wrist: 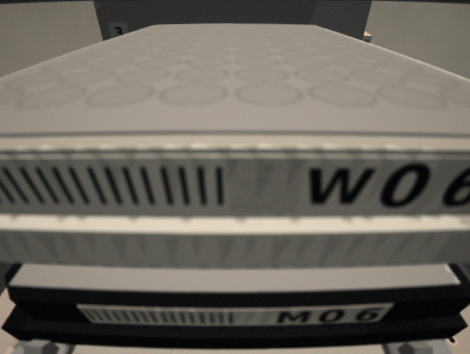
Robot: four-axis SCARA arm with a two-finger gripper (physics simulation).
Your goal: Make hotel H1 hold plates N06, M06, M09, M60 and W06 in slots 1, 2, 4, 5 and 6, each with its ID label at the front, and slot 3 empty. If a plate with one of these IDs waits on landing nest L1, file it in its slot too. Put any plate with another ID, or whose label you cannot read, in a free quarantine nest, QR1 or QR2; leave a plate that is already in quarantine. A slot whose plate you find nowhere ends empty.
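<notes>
A pale plate labelled W06 [232,120] fills the middle of the wrist view, level and close up, with its barcode and ID label facing me. It lies on a light shelf edge [232,247]. A dark-sided plate labelled M06 [232,280] is below W06, its label facing me and its back part hidden under W06 and the shelf. My gripper is shut on plate M06; grey parts of it show at the bottom edge, and its fingertips are hidden. Which slot W06 is in is not clear. L1, QR1 and QR2 do not show.
A dark grey upright panel of the hotel [232,12] stands behind W06, with a slot label 3 [118,31] at its left. The shelf and W06 hang close over M06. Grey wall [425,25] shows on both sides.
</notes>
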